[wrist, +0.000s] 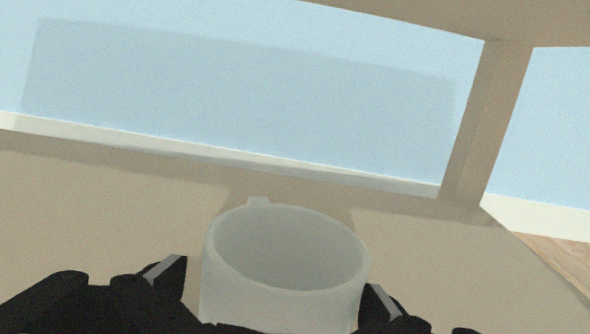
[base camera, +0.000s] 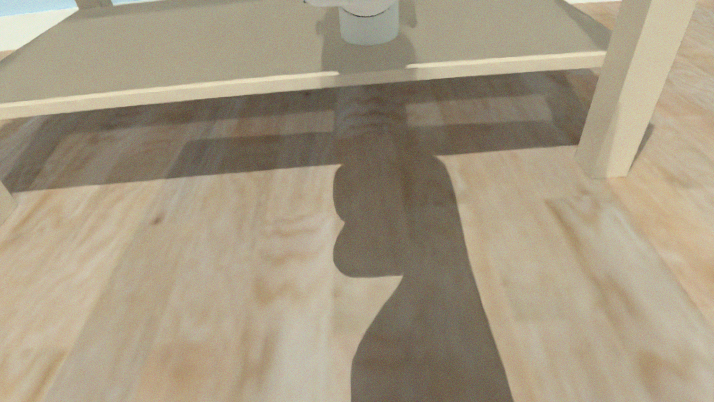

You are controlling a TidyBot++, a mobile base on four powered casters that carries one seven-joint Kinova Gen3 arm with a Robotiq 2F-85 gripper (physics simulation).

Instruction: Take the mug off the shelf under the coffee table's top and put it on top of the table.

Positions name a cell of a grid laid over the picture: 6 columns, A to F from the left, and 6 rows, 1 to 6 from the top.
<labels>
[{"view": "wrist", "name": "my gripper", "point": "C6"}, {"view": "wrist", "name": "coffee table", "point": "B4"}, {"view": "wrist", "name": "white mug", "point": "C5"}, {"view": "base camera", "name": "coffee table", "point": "A1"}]
</labels>
